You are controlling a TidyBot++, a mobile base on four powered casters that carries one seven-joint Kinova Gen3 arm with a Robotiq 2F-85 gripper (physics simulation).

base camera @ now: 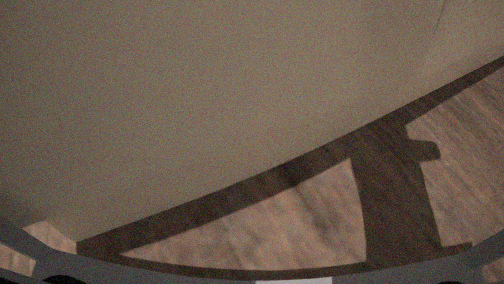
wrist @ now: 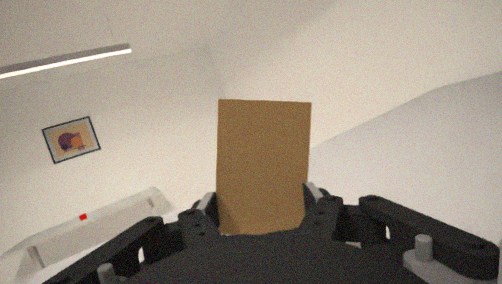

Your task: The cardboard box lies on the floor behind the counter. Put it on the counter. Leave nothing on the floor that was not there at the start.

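Places are measured from the arm's base along level axes (x up, y back, z right), in metres.
Pixels of known places: gripper, fingertip midpoint: (wrist: 260,200).
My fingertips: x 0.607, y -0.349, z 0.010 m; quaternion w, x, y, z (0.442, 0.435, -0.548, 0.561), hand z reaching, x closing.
Observation:
Behind a point stands the place of what it marks.
In the wrist view the cardboard box (wrist: 264,165) @[y -0.343, x 0.630, z 0.020 m] is a plain brown block, upright in the picture, between the two fingertips. My gripper (wrist: 260,200) @[y -0.349, x 0.607, z 0.010 m] is shut on it, with one finger against each side. The lower end of the box is hidden by the gripper's dark body. In the base camera view a large beige panel (base camera: 215,110) @[y -0.267, x -0.194, z -0.030 m], which looks like the counter's side, fills the upper left and middle, very near the base. The counter top does not show clearly. The box and gripper do not show in the base camera view.
A dark shadow of the arm falls on the wood floor (base camera: 295,225) @[y -0.257, x -0.397, z 0.054 m] in front of the panel. In the wrist view a framed picture (wrist: 71,140) @[y -2.997, x 1.230, z -2.136 m] hangs on the wall, a long lamp (wrist: 65,61) @[y -2.114, x 1.686, z -1.270 m] is at upper left, and a pale ledge with a red square (wrist: 83,217) @[y -2.512, x 0.343, z -1.960 m] is at lower left.

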